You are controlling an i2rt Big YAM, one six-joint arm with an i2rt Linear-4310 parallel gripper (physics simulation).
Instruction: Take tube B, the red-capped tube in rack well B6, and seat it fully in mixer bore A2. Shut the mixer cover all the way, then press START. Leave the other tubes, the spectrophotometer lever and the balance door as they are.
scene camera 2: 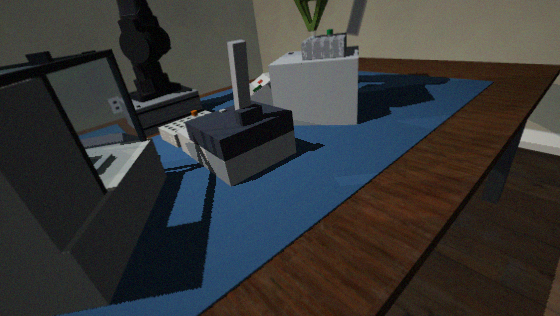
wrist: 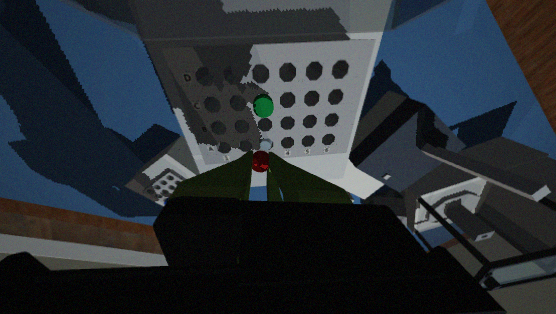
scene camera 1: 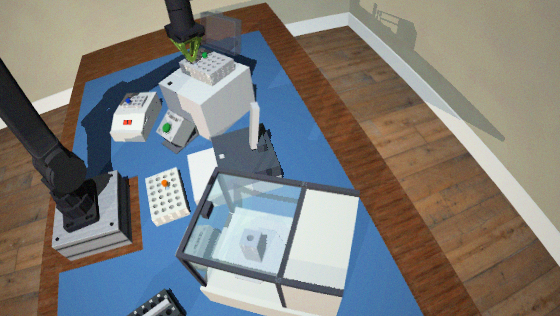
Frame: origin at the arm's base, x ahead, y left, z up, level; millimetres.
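Seen in the pictures: gripper, fingertip midpoint: [scene camera 2: 312,30] [wrist: 260,158] [scene camera 1: 192,60]; arm's base, link origin: [scene camera 2: 156,93] [scene camera 1: 81,206].
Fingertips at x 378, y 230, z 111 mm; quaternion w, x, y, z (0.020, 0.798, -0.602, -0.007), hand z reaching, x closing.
Offsets run from my fingertips to a thing's top centre. "spot": to the spot under its first point.
My gripper [scene camera 1: 191,59] [scene camera 2: 312,29] [wrist: 260,158] is shut on the red-capped tube {dx +5, dy -2, dz +14 mm} [scene camera 2: 313,34] [wrist: 260,162] above the near edge of the mixer's bore block {spot: dx +8, dy -42, dz -31 mm} [scene camera 1: 201,76] [scene camera 2: 320,48] [wrist: 357,100]. In the wrist view the tube's pale lower end shows at column 3 of row A; how far it sits in a bore is unclear. The mixer {spot: dx +39, dy -98, dz -112 mm} [scene camera 1: 225,107] [scene camera 2: 320,95] has its clear cover {dx +97, dy +32, dz +92 mm} [scene camera 1: 222,34] [scene camera 2: 356,17] standing open behind the block. The green START button {dx -123, dy -78, dz -110 mm} [scene camera 1: 167,128] is on a small box beside it. The white rack {dx -181, dy -252, dz -154 mm} [scene camera 1: 171,217] holds an orange-capped tube {dx -171, dy -243, dz -130 mm} [scene camera 1: 164,183] [scene camera 2: 194,113].
A green-capped tube {dx +38, dy +12, dz -1 mm} [scene camera 1: 204,55] [scene camera 2: 329,32] [wrist: 263,106] stands in mixer bore C3. A small block unit {spot: dx -241, dy +8, dz -146 mm} [scene camera 1: 127,131] with a blue-capped tube {dx -211, dy +87, dz -97 mm} [scene camera 1: 128,100] is left of the mixer. The spectrophotometer lever {dx +59, dy -275, dz +16 mm} [scene camera 1: 254,125] [scene camera 2: 238,75] stands upright. The glass balance {spot: dx +43, dy -587, dz +20 mm} [scene camera 1: 322,235] is nearer scene camera 1.
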